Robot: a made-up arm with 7 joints.
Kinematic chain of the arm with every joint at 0, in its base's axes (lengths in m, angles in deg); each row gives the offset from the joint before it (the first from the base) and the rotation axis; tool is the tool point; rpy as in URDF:
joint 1: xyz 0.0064 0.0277 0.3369 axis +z
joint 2: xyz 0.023 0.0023 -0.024 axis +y
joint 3: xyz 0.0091 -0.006 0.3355 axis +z
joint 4: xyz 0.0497 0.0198 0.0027 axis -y
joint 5: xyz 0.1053 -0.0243 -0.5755 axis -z
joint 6: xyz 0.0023 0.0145 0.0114 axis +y
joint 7: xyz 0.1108 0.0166 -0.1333 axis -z
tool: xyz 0.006 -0.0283 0.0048 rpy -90 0 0
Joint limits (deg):
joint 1: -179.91..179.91
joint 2: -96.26..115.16
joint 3: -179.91..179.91
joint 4: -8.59..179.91
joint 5: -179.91..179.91
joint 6: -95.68..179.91
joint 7: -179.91..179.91
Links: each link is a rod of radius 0.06 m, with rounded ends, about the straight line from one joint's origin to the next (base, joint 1, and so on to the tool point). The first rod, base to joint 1, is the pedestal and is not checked.
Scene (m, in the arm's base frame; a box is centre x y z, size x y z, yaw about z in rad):
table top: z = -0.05
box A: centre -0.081 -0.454 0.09 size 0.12 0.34 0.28 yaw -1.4
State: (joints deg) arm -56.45 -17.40 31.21 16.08 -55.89 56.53 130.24
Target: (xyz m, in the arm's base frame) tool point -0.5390 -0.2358 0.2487
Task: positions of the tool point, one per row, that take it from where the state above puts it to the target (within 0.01 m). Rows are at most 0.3 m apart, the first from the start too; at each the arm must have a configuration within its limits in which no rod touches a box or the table.
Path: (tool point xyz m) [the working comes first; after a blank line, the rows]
Joints at the target: -122.16 -8.85 -28.90 44.07 -66.05 62.65 128.33
Straight joint move there: touches box A.

1: 0.3529 -0.3579 0.1792
2: 0.3197 -0.5137 0.3042
3: 0.2120 -0.6478 0.4451
4: -0.0397 -0.6575 0.3958
5: -0.2668 -0.5770 0.3462
6: -0.4394 -0.4267 0.2969
7: -0.5390 -0.2358 0.2486

